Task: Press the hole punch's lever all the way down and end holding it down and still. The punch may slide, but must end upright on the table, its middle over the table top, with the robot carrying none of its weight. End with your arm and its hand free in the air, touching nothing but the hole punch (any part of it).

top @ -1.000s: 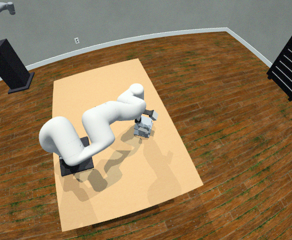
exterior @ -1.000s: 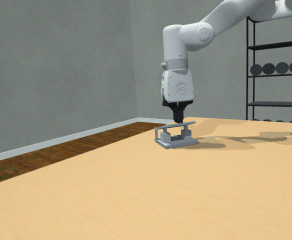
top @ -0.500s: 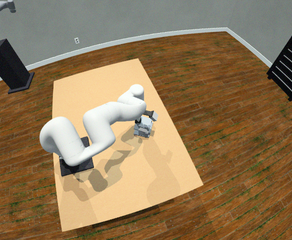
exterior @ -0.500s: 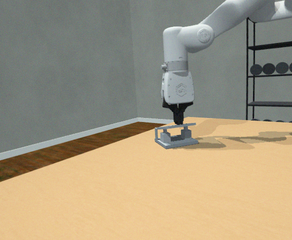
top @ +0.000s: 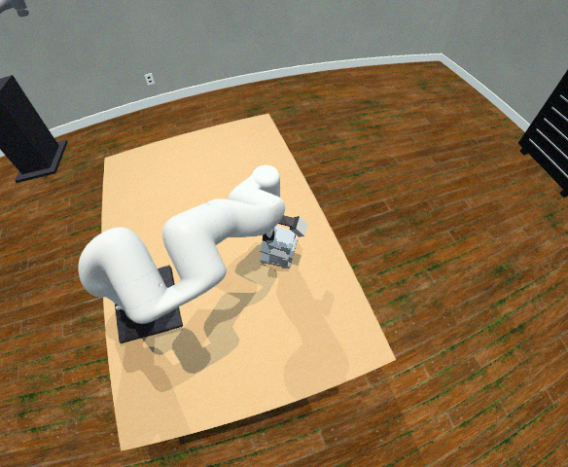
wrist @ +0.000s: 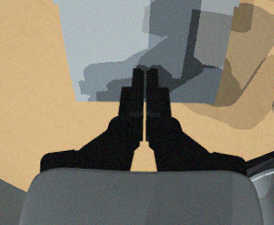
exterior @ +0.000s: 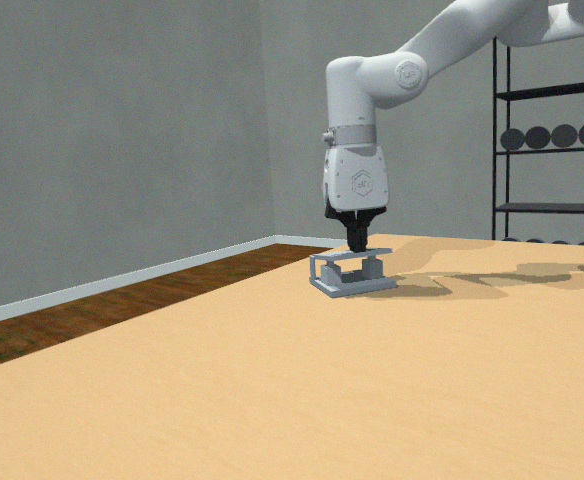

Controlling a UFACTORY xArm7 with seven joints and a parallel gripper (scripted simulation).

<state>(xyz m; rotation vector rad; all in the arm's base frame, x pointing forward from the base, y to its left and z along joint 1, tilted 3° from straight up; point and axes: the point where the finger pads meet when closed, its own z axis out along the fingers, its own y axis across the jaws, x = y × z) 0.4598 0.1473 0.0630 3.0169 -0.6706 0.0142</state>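
My hand is 50 mm above the grey hole punch, 30 mm short of it and 20 mm to the left of it.
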